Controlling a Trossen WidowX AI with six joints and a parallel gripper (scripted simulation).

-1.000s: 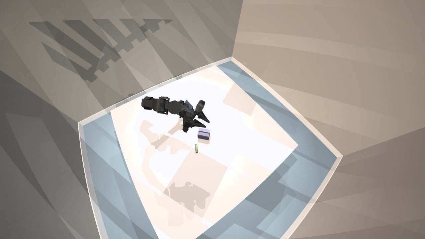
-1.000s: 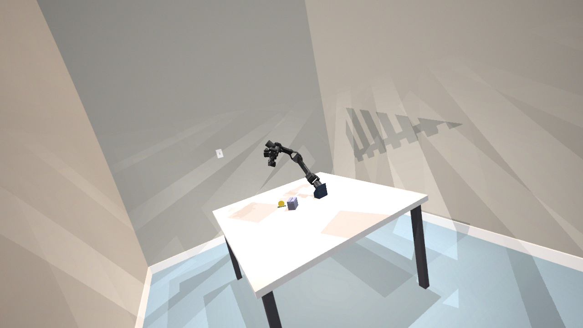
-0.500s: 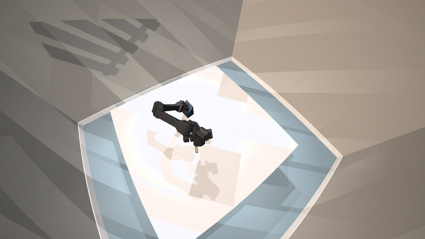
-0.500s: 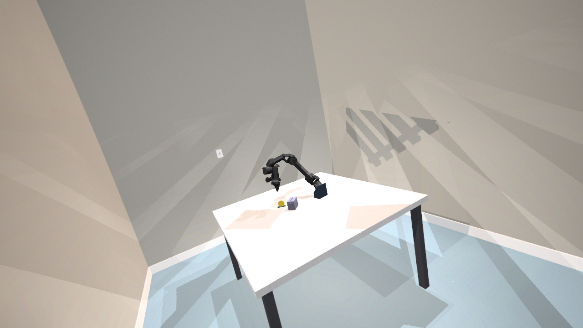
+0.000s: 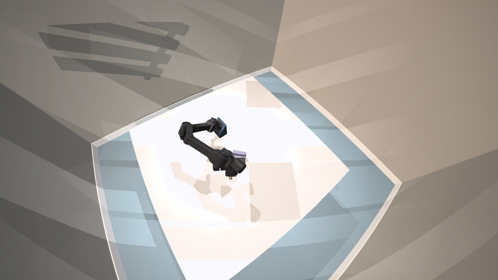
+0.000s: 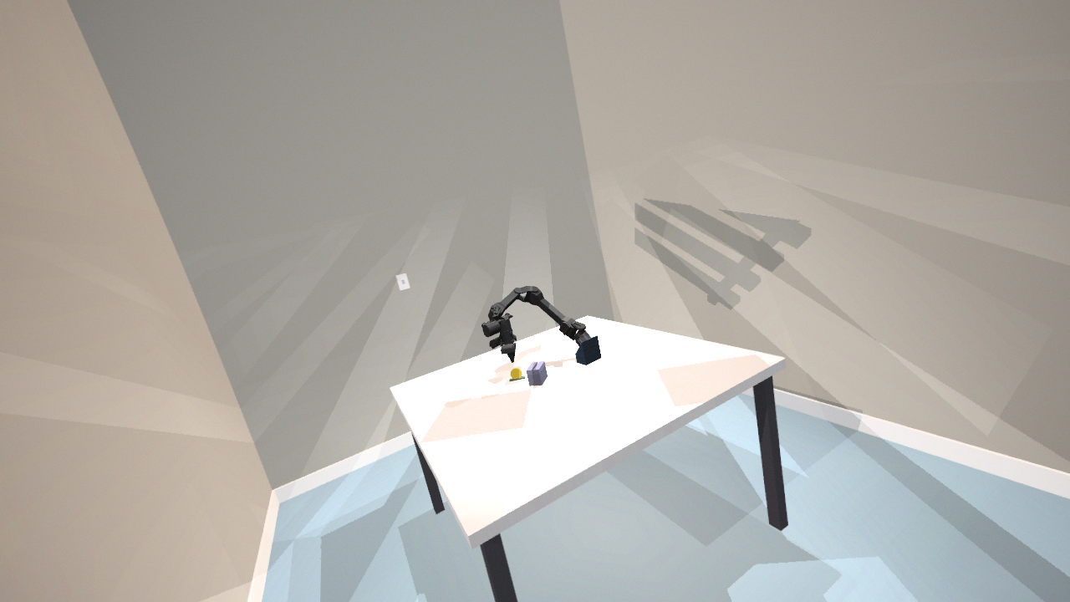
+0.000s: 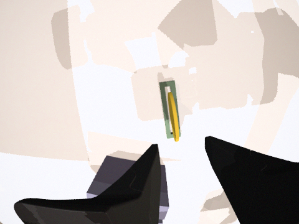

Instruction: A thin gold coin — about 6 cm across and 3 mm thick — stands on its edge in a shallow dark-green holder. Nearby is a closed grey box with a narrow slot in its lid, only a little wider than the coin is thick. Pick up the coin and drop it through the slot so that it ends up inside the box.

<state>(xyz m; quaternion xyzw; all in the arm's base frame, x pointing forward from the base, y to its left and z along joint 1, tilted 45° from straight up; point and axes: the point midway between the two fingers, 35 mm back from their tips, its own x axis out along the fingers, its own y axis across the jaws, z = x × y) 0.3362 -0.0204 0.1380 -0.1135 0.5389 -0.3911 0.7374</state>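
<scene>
Now: gripper tip 60 mm above the gold coin.
</scene>
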